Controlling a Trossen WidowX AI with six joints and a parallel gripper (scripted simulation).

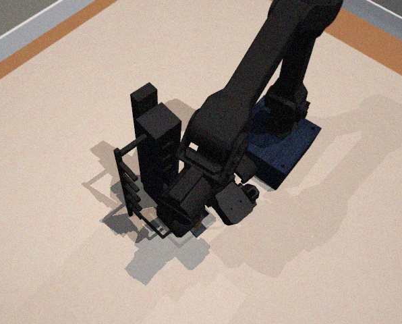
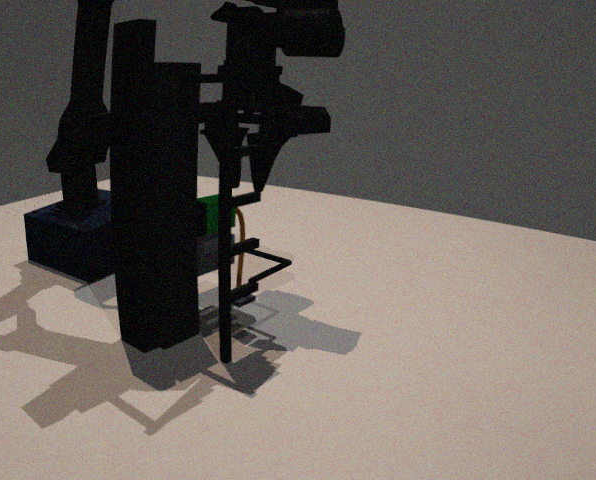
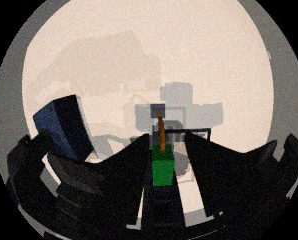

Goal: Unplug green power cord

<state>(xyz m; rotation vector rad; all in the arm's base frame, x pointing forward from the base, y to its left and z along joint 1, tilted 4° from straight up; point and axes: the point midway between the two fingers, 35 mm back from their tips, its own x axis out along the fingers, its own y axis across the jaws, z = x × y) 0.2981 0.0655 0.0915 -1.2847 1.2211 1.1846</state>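
My gripper tip is 70 mm to the left of the green plug and 10 mm above it.
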